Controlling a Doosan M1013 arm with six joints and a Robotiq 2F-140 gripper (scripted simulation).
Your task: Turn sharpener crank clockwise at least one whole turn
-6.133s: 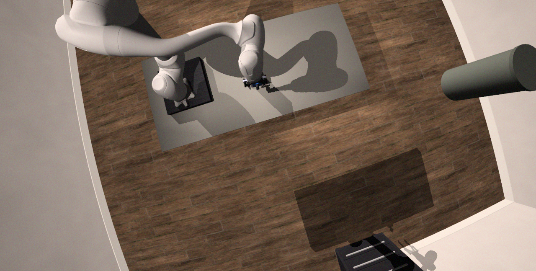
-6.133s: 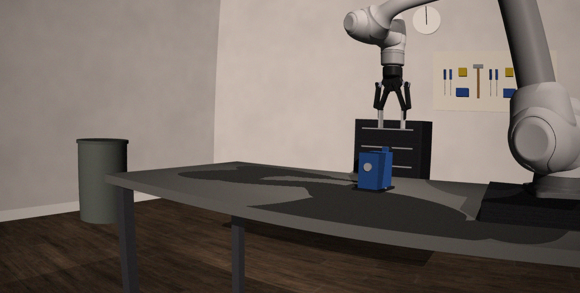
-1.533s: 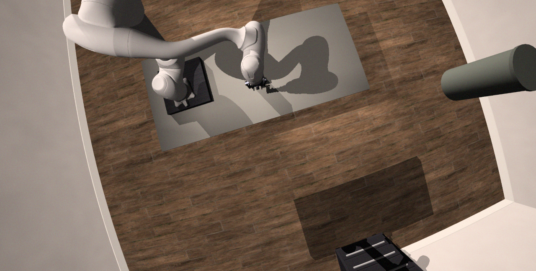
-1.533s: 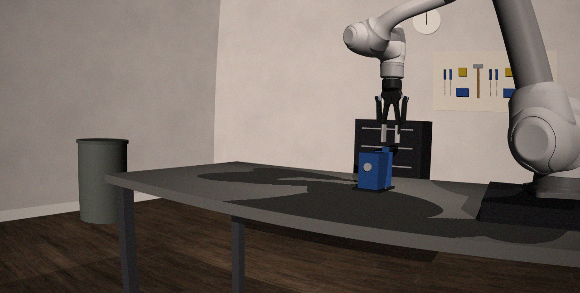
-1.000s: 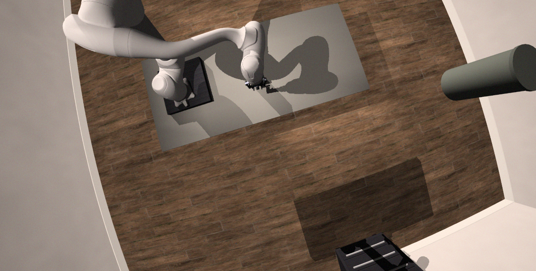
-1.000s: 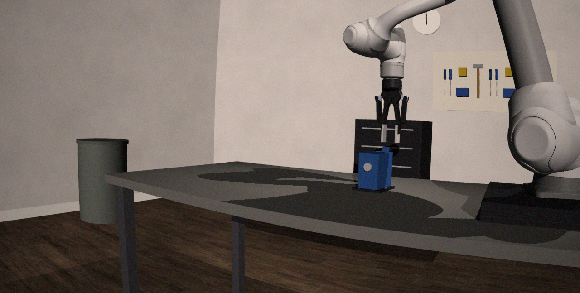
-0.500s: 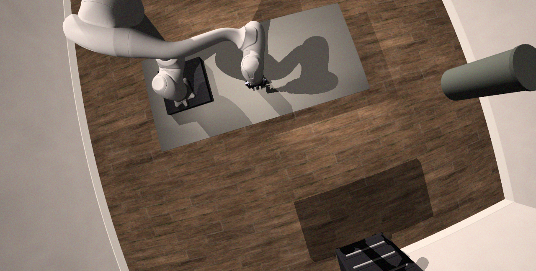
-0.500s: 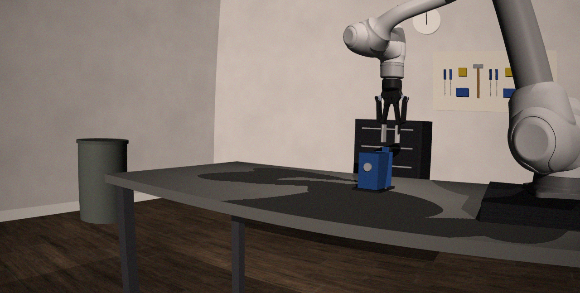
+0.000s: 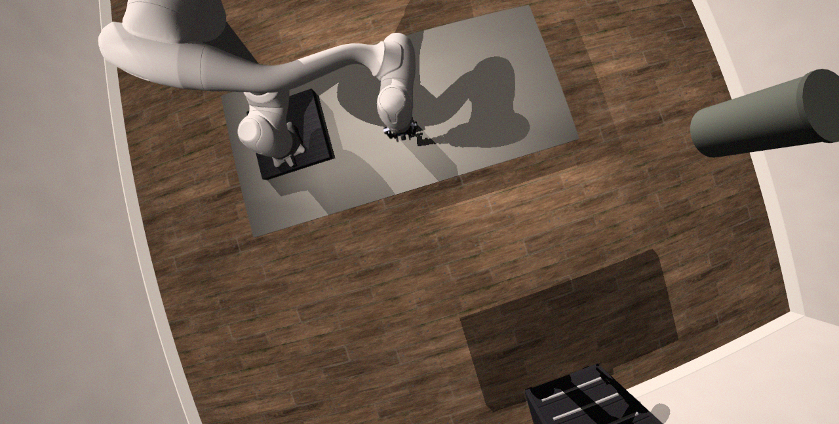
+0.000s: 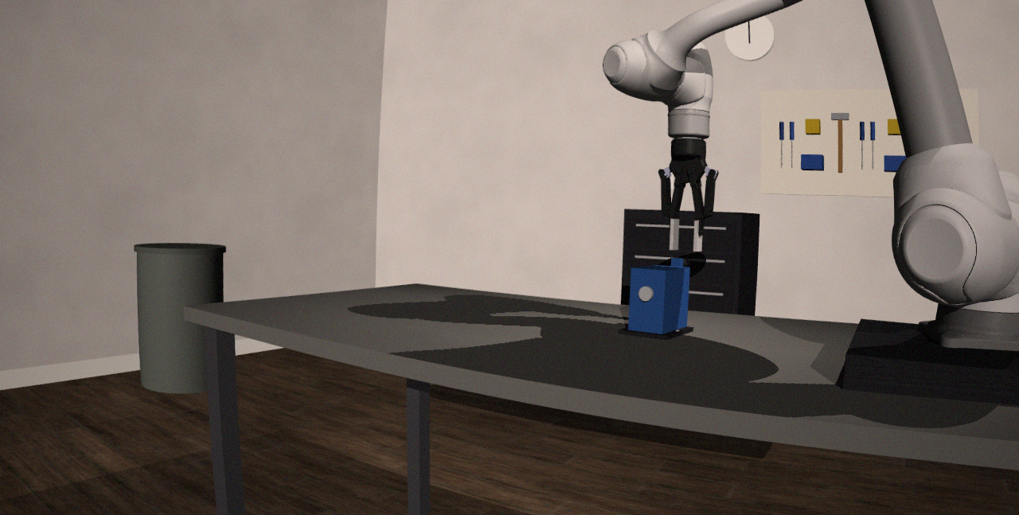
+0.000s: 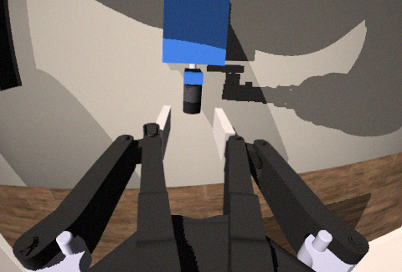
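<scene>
My gripper is now 60 mm above the crank, 20 mm to the right of it and 10 mm short of it.
</scene>
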